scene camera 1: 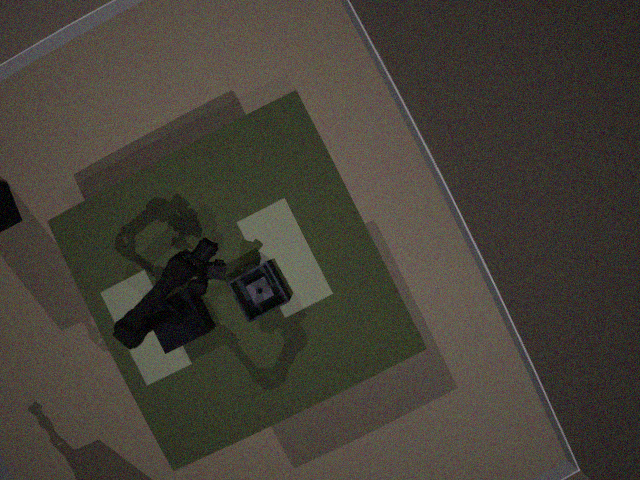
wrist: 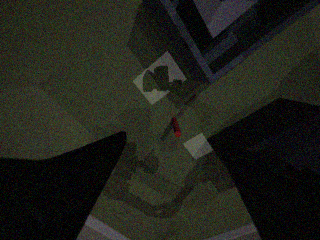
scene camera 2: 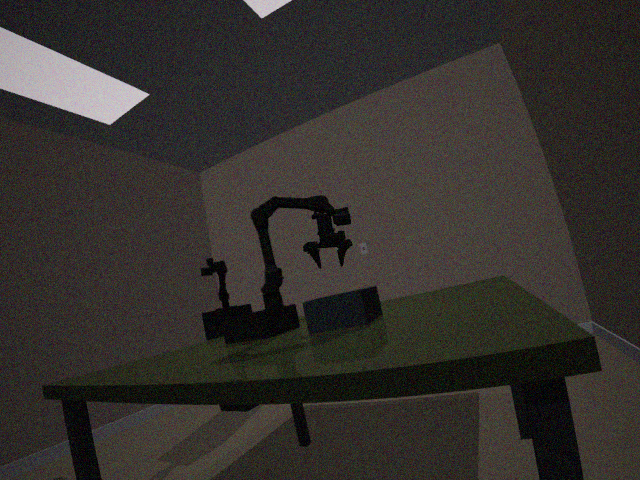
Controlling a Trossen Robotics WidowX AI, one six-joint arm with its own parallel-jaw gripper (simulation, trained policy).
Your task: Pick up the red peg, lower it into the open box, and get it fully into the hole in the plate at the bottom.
Scene:
gripper: scene camera 1 210,266; wrist; scene camera 2
same spot on gripper: [wrist: 62,190] = [scene camera 2: 341,250]

